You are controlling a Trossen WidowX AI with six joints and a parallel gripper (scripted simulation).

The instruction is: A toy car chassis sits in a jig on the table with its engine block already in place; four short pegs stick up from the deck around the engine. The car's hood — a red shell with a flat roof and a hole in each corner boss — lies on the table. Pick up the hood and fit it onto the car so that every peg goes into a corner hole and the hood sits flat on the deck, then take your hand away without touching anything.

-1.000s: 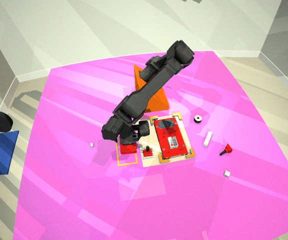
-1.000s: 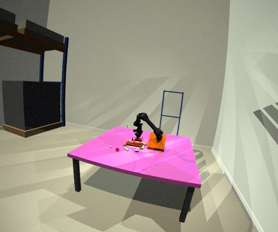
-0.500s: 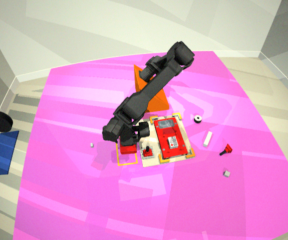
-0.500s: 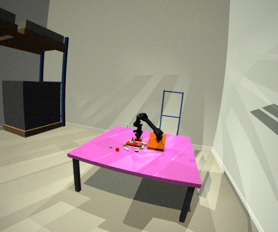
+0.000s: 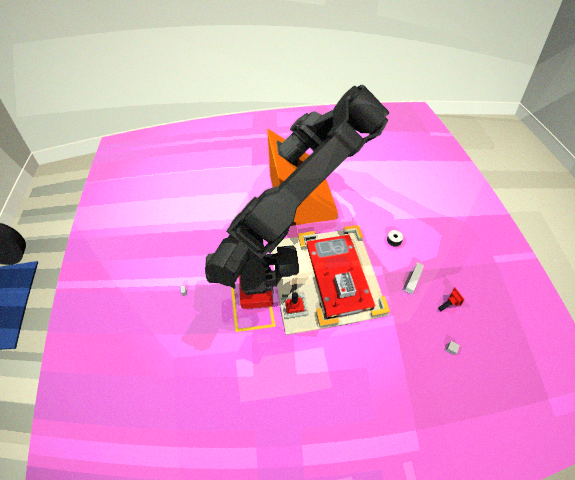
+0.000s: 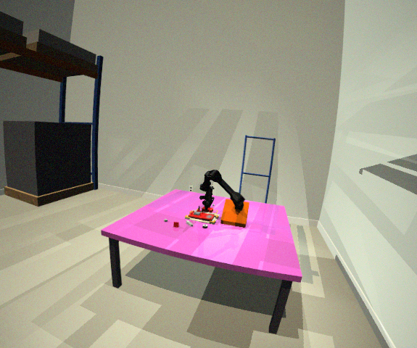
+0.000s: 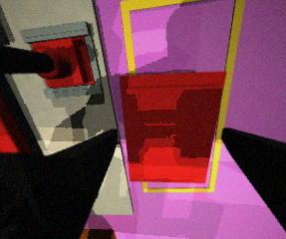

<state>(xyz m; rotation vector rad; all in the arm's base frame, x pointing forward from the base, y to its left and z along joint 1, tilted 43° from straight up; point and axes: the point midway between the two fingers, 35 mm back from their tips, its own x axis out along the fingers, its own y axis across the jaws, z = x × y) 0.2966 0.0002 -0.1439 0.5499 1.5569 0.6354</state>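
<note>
Right now the red hood is right at my gripper tip. Also, from my gripper tip: grey engine block 200 mm to the left, 30 mm ahead, 10 mm above; white bar 370 mm to the left, 20 mm ahead, 10 mm below.
</note>
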